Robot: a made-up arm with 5 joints.
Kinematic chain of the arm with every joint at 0, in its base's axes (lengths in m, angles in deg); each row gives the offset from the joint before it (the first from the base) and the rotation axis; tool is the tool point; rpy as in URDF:
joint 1: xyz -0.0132 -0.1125 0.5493 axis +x
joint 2: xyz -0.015 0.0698 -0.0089 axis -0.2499 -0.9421 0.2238
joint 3: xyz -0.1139 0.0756 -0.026 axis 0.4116 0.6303 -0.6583
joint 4: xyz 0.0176 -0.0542 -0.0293 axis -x
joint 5: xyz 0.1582 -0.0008 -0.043 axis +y
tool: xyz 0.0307 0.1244 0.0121 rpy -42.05 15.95 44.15
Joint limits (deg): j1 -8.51..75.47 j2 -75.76..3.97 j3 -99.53..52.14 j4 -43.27..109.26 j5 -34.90..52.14
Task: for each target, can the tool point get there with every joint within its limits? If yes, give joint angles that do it. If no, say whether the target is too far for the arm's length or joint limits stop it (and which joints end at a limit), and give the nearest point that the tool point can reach.
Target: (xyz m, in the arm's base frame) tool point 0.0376 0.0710 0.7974
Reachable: yes | joints 63.46 -37.17 -58.60 22.08 -0.35
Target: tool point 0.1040 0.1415 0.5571
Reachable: yes | joints 10.72 -16.01 -68.48 71.70 7.62
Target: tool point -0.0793 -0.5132 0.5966
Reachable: no: joint limits stop it (at a limit: joint 1, joint 2, joint 4, joint 5) | nearest point 0.0226 -0.1661 0.3505 | short by 0.438 m
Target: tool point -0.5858 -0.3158 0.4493
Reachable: no: too far | nearest point -0.3113 -0.0442 0.4185 | short by 0.387 m
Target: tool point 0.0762 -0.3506 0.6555
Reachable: no: joint limits stop it (at a limit: joint 1, joint 2, joint 4, joint 5) | nearest point 0.1166 -0.1298 0.7474 | short by 0.243 m
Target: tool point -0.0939 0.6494 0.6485
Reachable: no: too far | nearest point -0.0740 0.2713 0.6085 | short by 0.381 m
